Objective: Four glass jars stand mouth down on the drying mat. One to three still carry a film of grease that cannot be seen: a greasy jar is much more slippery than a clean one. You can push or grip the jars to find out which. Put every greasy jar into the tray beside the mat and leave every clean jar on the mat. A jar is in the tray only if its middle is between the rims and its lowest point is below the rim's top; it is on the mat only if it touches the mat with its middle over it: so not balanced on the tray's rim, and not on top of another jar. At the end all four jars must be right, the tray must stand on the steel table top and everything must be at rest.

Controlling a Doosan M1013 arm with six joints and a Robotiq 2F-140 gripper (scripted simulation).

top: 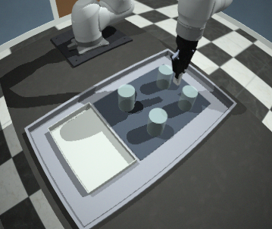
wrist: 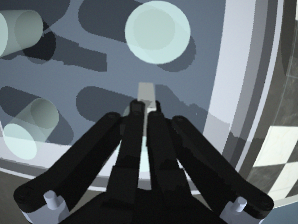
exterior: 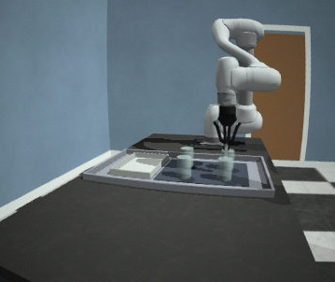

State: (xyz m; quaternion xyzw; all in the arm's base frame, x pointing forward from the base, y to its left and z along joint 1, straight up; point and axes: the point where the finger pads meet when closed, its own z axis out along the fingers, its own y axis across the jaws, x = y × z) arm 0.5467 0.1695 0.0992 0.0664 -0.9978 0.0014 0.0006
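Right now my hand is 20 cm to the left of the steel table top, 11 cm above it and 3 cm short of it. Also, from my hand: tray: 41 cm to the right, 10 cm below, 4 cm ahead; then drying mat: 11 cm below, 10 cm to the right.
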